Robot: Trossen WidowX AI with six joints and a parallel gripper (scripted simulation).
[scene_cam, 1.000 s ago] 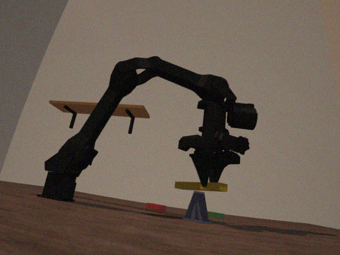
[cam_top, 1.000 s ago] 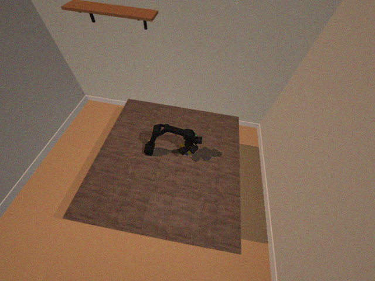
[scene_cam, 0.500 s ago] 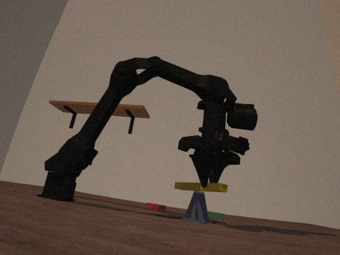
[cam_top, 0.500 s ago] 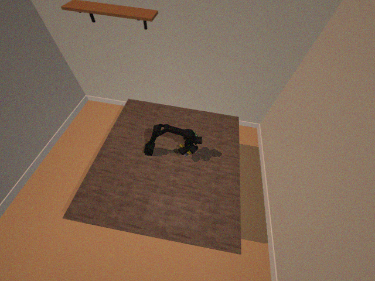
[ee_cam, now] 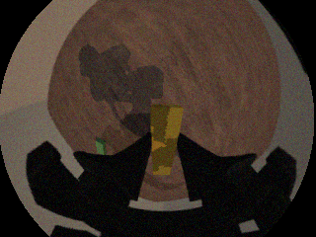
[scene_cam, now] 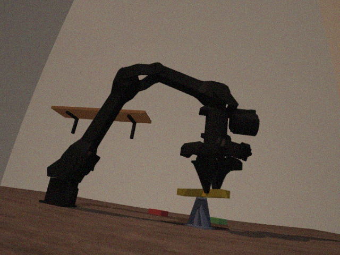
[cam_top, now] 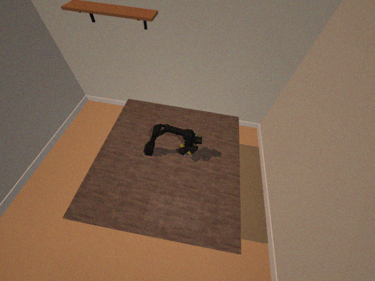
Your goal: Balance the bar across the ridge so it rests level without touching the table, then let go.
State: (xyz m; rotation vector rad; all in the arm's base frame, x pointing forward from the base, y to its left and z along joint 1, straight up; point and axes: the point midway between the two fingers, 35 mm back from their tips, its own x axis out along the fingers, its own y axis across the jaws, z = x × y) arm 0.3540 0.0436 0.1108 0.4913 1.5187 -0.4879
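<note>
The yellow bar lies 20 mm behind my gripper tip and 20 mm to the left of it. Round my gripper tip: small red block (170 mm behind, 240 mm to the left, 70 mm below); small green block (30 mm ahead, 250 mm to the left, 70 mm below).
</note>
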